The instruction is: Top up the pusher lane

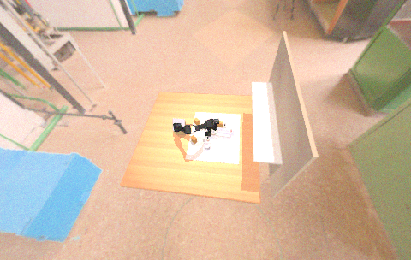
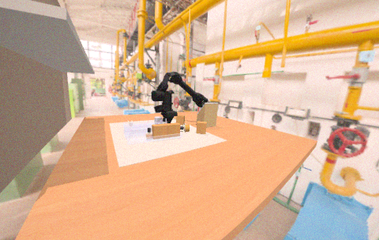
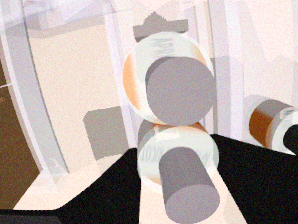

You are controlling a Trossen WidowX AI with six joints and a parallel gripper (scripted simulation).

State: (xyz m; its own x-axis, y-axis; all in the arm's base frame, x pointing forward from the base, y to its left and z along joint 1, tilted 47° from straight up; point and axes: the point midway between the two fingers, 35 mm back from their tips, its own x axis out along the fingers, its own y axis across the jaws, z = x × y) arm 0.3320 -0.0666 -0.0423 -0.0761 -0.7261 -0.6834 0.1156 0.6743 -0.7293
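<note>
My gripper tip is now 50 mm short of the white mat and 30 mm above it.
</note>
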